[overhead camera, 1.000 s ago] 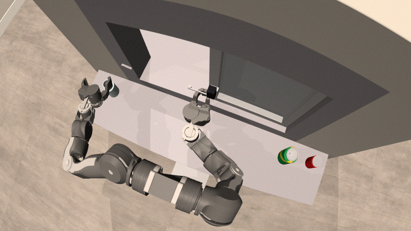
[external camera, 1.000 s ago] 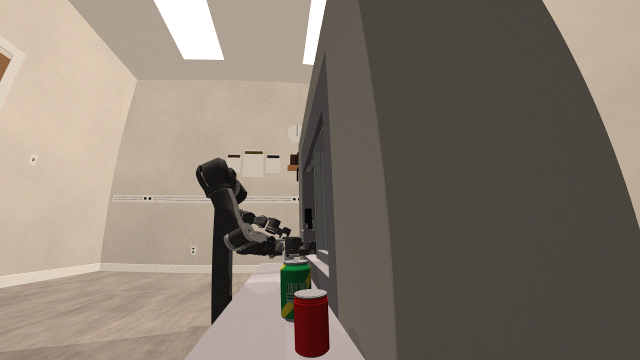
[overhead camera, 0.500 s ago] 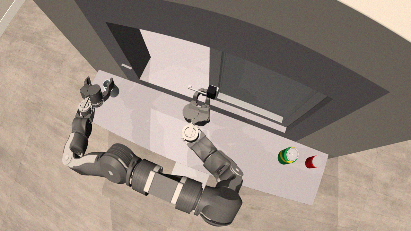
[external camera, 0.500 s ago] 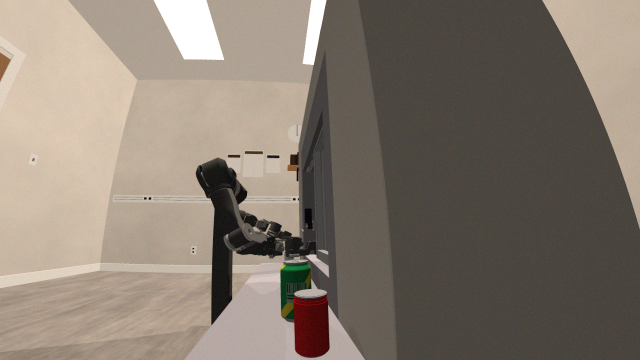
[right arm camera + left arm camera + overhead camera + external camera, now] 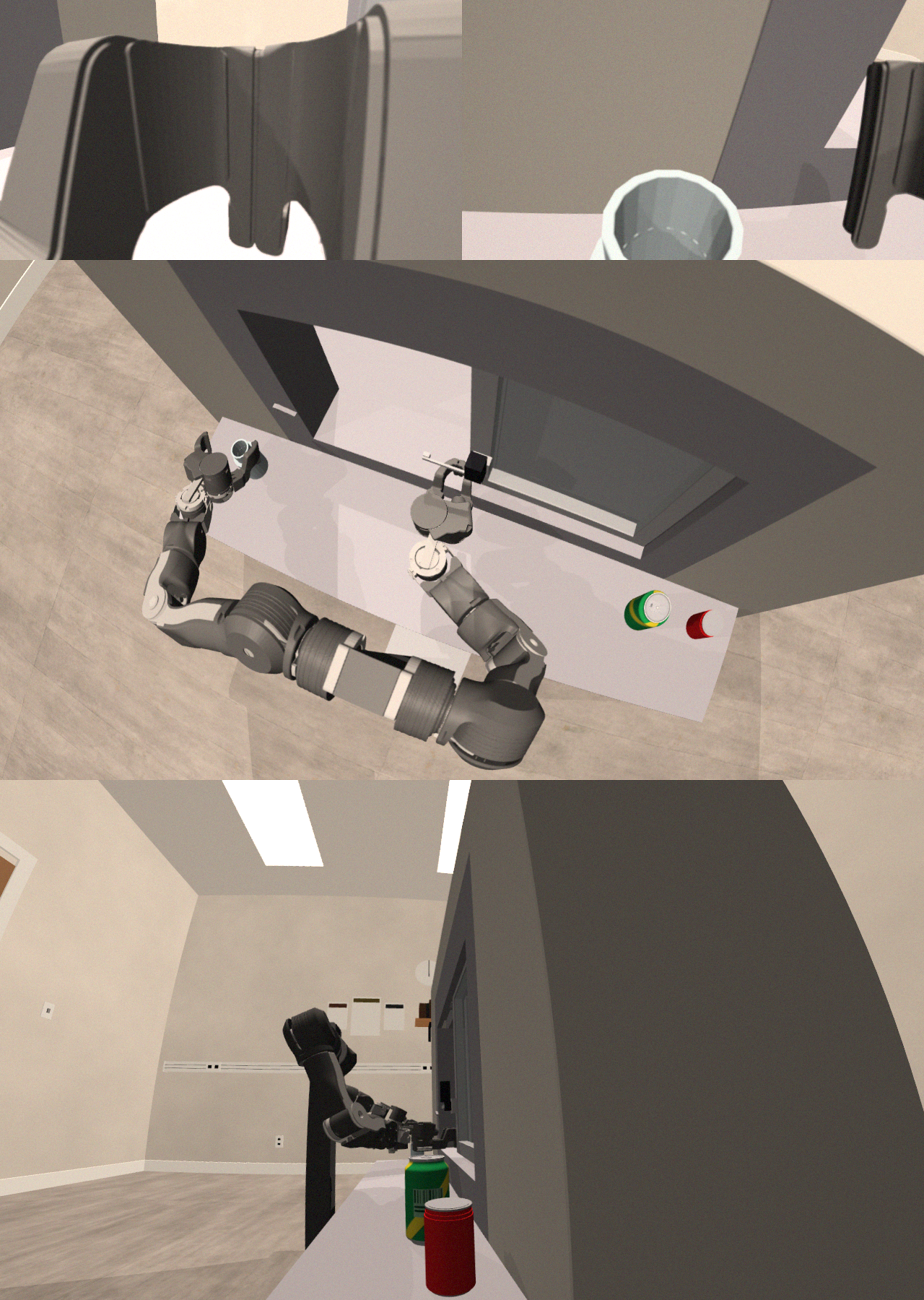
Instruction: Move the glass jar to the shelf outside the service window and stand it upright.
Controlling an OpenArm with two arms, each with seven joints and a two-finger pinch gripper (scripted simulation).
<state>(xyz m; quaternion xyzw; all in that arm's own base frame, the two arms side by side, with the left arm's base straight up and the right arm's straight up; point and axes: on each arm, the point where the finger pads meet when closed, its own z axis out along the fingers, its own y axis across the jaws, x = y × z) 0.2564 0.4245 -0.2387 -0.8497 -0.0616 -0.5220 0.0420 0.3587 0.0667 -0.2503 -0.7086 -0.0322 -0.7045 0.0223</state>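
Now: the glass jar 90 mm below my left hand. Also, from my left hand: sill: 140 mm ahead, 460 mm to the right, 100 mm below; then upright: 170 mm ahead, 460 mm to the right, 170 mm above; then black handle: 70 mm ahead, 420 mm to the right, 100 mm above.
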